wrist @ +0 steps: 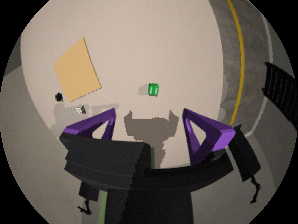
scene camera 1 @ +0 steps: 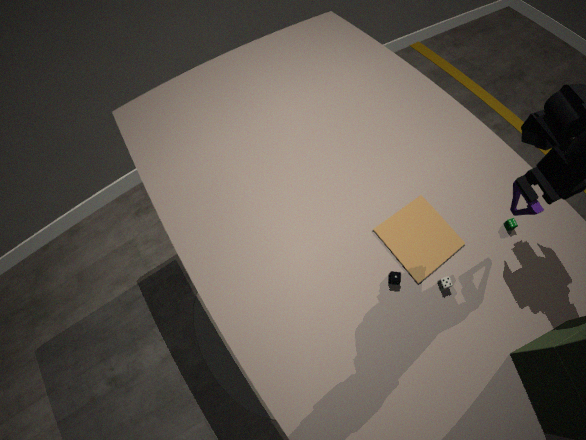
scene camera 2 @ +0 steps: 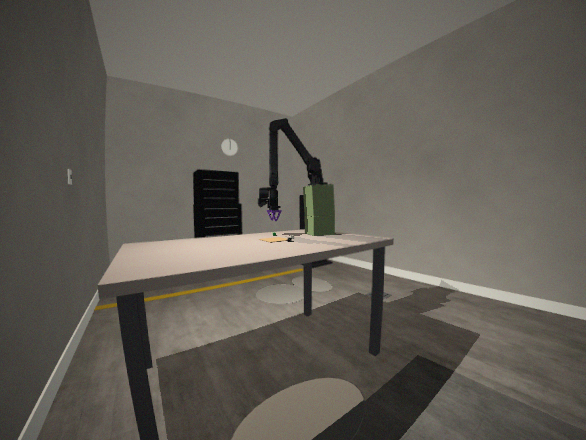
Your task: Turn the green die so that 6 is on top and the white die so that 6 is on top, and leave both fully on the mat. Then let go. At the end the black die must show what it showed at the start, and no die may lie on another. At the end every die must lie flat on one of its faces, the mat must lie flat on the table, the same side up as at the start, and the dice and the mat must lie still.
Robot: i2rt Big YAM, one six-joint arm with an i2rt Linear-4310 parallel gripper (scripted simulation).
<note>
I see my gripper point(scene camera 1: 529, 204) and a tan mat point(scene camera 1: 421, 240).
The tan mat is seen too in the wrist view point(wrist: 74, 69). My gripper shows as well in the wrist view point(wrist: 149, 111).
</note>
